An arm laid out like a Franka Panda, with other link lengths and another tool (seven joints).
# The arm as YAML. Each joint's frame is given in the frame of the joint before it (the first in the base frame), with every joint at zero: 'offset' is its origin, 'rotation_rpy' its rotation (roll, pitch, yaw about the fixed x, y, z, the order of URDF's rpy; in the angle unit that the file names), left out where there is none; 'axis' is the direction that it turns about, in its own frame. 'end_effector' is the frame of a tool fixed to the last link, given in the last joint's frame.
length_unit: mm
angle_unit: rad
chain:
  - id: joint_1
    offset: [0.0, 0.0, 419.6]
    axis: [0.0, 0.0, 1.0]
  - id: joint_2
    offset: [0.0, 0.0, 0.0]
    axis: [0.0, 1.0, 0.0]
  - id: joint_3
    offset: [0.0, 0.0, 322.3]
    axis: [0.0, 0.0, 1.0]
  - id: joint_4
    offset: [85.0, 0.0, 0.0]
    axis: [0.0, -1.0, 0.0]
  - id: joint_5
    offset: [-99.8, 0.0, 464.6]
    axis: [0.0, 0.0, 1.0]
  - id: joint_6
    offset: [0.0, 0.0, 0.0]
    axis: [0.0, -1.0, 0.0]
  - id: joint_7
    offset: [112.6, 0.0, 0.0]
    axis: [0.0, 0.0, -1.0]
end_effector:
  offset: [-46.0, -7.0, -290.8]
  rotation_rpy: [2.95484, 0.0, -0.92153]
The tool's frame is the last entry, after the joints.
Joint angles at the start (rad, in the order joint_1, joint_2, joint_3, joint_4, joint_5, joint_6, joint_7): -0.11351 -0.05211 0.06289 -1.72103 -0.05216 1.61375 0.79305
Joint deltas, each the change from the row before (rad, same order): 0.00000 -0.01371 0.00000 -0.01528 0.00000 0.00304 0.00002; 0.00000 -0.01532 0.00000 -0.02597 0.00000 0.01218 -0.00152; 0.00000 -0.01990 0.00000 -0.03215 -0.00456 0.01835 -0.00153; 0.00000 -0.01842 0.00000 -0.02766 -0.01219 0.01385 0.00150; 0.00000 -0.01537 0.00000 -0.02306 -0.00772 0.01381 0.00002; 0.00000 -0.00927 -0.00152 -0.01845 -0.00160 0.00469 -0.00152; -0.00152 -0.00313 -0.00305 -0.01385 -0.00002 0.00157 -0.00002; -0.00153 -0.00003 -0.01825 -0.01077 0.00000 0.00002 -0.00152; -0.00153 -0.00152 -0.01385 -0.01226 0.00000 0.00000 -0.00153; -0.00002 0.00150 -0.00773 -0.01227 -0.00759 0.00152 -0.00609; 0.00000 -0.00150 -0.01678 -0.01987 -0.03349 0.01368 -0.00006; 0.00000 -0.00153 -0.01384 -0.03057 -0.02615 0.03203 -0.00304; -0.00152 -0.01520 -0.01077 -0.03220 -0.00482 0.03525 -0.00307; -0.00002 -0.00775 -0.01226 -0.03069 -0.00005 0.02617 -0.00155; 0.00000 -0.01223 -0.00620 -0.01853 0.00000 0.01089 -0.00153
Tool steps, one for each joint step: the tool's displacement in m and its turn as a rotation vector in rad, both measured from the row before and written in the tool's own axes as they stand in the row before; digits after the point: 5 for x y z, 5 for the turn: 0.00050 0.00387 0.00072 0.00155 0.00062 0.00015; 0.00029 0.00300 0.00488 0.00162 0.00105 -0.00179; 0.00154 0.00290 0.00532 0.00681 0.00518 -0.00139; 0.00365 0.00295 0.00434 0.00640 0.01223 0.00239; 0.00227 0.00204 0.00336 0.00725 0.00771 0.00031; 0.00154 0.00291 0.00515 -0.00430 0.00255 -0.00034; 0.00257 0.00175 0.00630 -0.00947 0.00011 0.00376; 0.01112 -0.00003 0.00685 -0.01259 -0.00522 0.01631; 0.00864 0.00083 0.00678 -0.01217 -0.00374 0.01218; 0.00640 0.00032 0.00814 -0.01193 0.00730 0.00084; 0.01784 -0.00285 0.01023 -0.00233 0.02728 0.01569; 0.01273 -0.00526 0.01426 0.00440 0.02080 0.00680; 0.00652 -0.00237 0.00730 0.01683 -0.00171 0.00521; 0.00481 -0.00076 0.01154 0.00136 -0.00514 0.00600; 0.00301 0.00204 0.00349 0.00356 -0.00319 0.00286
